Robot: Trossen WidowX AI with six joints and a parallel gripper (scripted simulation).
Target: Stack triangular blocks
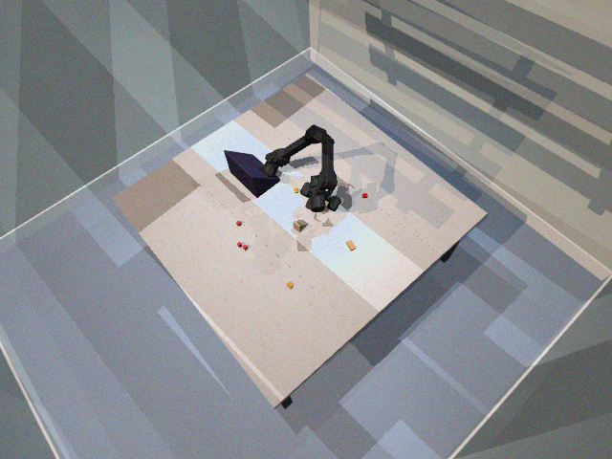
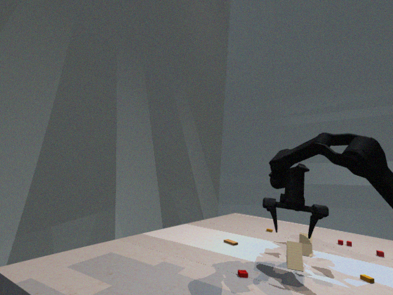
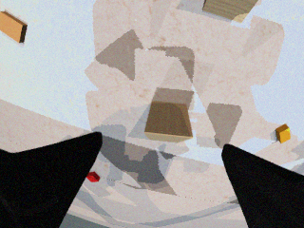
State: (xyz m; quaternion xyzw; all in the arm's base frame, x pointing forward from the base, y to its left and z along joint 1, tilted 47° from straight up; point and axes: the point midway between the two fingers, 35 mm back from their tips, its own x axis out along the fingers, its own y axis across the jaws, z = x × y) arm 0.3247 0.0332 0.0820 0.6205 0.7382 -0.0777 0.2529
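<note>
Right now my gripper tip is 21 cm to the right of the red cube, 7 cm above it and 6 cm short of it. From my gripper tip the other things lie so: flat block (22 cm ahead, 7 cm below, 2 cm to the right).
</note>
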